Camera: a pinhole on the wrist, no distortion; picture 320 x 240 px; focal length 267.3 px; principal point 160.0 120.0 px. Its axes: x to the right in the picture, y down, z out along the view. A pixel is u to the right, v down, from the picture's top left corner.
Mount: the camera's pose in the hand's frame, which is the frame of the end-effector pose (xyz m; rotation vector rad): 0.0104 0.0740 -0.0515 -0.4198 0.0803 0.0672
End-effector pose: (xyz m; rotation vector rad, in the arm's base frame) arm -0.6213 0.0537 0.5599 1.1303 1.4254 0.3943
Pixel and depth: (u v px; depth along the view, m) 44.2 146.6 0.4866
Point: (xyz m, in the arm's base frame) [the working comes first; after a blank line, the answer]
In the camera's frame: -0.2108 0.0484 0.4866

-0.1806 -0.0864 0.8110
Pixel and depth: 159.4 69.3 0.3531
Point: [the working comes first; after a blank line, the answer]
In the camera's frame: -0.0008 -0.0670 0.3531

-0.2849 0.0468 0.5951
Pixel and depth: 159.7 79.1 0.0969
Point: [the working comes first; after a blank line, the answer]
In the camera's frame: -0.0001 -0.0148 0.0969

-0.5400 0.0988 0.6193
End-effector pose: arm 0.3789 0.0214 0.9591 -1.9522 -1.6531 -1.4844
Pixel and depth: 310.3 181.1 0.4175
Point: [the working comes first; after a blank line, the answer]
In the camera's frame: 0.2348 0.0954 0.4175

0.7792 0.2464 1.1784
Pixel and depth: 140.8 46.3 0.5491
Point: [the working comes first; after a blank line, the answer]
In the camera's frame: -0.0394 -0.1514 0.5491

0.7922 0.3229 0.7944
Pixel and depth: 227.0 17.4 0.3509
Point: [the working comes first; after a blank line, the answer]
In the camera's frame: 0.0880 -0.1347 0.3509

0.6193 0.2821 0.9501
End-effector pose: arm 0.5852 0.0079 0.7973 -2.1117 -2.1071 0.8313
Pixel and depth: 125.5 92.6 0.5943
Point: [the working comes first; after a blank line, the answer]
In the camera's frame: -0.0767 -0.0609 0.5943

0.6166 -0.2069 0.2574
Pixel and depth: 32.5 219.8 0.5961
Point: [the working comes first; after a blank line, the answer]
In the camera's frame: -0.2843 0.2226 0.5961

0.8976 -0.4095 0.3162
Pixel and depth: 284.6 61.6 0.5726
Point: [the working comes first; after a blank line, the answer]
In the camera's frame: 0.2669 -0.1251 0.5726

0.5562 0.1300 0.1832
